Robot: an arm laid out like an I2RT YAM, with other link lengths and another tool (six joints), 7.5 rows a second.
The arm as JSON. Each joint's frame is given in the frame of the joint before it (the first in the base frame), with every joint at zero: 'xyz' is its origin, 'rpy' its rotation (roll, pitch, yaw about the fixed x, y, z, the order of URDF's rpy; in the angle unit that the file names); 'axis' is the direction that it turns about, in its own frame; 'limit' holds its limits. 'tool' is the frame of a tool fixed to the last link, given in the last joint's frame.
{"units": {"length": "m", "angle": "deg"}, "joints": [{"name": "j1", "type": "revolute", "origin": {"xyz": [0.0, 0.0, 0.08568], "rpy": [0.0, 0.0, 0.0]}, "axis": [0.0, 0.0, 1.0], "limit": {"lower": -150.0, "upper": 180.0}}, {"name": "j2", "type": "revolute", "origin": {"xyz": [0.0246, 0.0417, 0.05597], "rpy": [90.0, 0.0, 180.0]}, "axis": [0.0, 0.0, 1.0], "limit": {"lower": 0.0, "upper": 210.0}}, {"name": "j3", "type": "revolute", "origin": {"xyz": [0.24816, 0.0, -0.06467], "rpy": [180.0, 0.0, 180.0]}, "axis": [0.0, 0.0, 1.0], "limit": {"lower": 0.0, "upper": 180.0}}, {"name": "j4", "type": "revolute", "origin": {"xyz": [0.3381, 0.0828, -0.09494], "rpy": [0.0, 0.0, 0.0]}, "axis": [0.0, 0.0, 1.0], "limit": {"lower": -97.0, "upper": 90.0}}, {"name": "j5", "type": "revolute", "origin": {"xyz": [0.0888, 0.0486, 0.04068], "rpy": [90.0, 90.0, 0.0]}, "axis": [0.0, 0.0, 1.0], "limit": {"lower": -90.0, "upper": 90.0}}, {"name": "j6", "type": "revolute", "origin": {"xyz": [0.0, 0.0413, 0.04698], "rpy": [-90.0, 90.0, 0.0]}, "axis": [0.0, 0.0, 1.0], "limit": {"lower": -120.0, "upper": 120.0}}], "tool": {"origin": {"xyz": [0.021, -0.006, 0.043], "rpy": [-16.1, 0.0, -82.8]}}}
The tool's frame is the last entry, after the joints.
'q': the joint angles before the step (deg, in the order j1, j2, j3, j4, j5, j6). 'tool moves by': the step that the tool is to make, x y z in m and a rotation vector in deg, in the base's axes. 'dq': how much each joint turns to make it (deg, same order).
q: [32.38 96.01 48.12 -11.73 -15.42 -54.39]
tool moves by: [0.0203 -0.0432 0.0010 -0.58 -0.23 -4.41]
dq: [-6.57 -2.31 -2.07 -0.94 -0.55 -2.27]
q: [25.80 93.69 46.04 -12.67 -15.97 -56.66]
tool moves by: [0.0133 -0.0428 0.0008 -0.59 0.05 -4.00]
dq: [-6.38 -2.38 -2.04 -1.29 -0.70 -2.43]
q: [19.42 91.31 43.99 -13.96 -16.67 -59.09]
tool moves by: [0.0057 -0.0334 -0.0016 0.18 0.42 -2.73]
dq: [-5.10 -1.59 -1.78 -0.78 -1.38 -2.04]
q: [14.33 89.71 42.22 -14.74 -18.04 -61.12]
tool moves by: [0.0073 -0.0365 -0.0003 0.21 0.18 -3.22]
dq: [-5.75 -1.10 -1.04 -0.92 -1.38 -2.25]
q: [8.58 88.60 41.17 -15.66 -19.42 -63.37]
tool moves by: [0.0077 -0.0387 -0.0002 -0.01 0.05 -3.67]
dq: [-6.08 -0.38 -0.29 -0.93 -1.07 -2.30]
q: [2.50 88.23 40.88 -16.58 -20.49 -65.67]
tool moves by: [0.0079 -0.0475 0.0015 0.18 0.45 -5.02]
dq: [-7.36 0.24 0.72 -1.72 -1.16 -2.18]
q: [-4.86 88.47 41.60 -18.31 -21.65 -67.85]
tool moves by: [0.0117 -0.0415 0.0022 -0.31 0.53 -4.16]
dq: [-5.98 2.36 3.05 -1.90 -0.40 -1.95]
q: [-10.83 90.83 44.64 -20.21 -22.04 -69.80]
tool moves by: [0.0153 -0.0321 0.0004 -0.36 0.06 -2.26]
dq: [-4.10 4.05 4.45 -1.13 -0.39 -1.99]
